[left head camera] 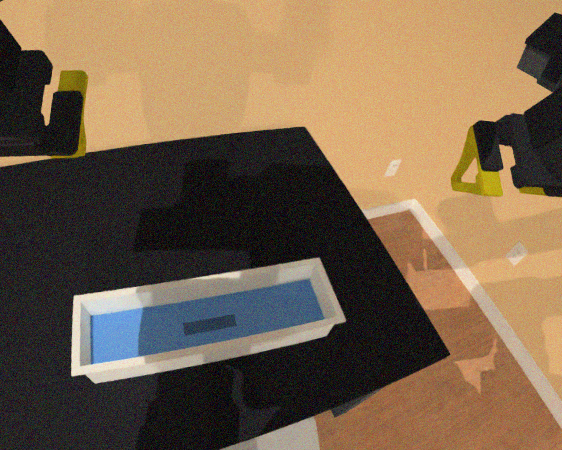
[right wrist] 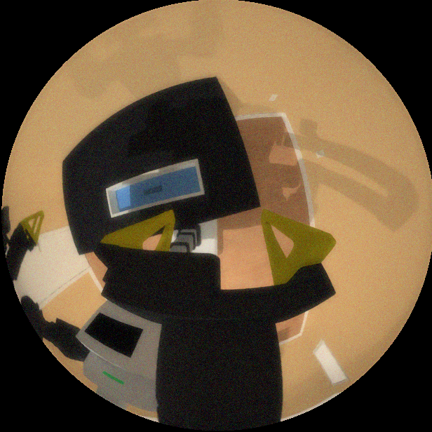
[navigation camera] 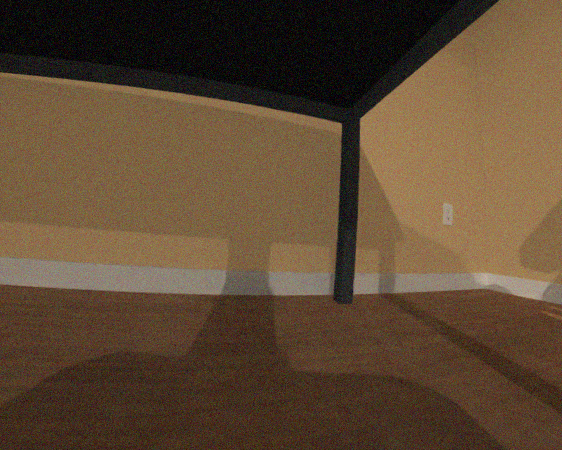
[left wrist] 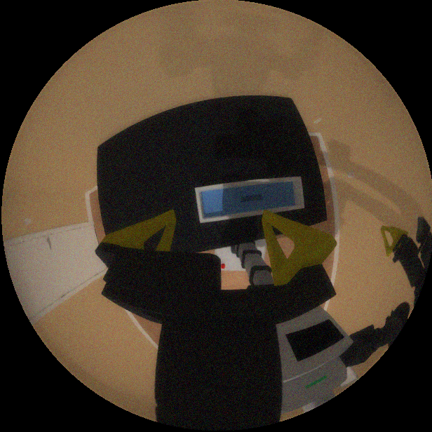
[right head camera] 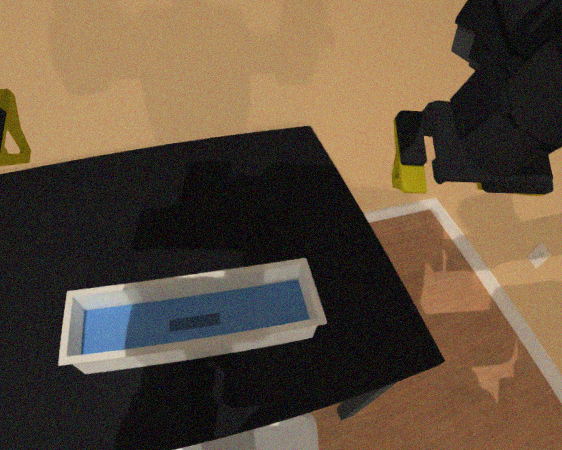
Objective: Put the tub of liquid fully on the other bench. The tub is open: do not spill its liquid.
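The tub (left head camera: 225,344) (right head camera: 200,343) (left wrist: 250,215) (right wrist: 155,204) is a long white open trough with blue liquid and a dark patch in it. It stands level on the black bench (left head camera: 370,280) (right head camera: 370,300) (left wrist: 150,160) (right wrist: 90,175), nearer the robot's side, its long sides slightly slanted in the head views. My left gripper (left wrist: 218,214) is open and empty, above and to the left of the tub. My right gripper (right wrist: 217,214) is open and empty, off the bench's right end in the head views. Neither touches the tub. A second bench does not show in these views.
The robot's pale base (left head camera: 287,436) (right head camera: 287,434) is close to the bench's near edge. A dark bench leg (navigation camera: 346,210) stands near the wall (navigation camera: 150,175). The wooden floor (left head camera: 445,410) (navigation camera: 150,325) shows beyond the bench's right end. A white door-like panel (left wrist: 50,265) is at the left.
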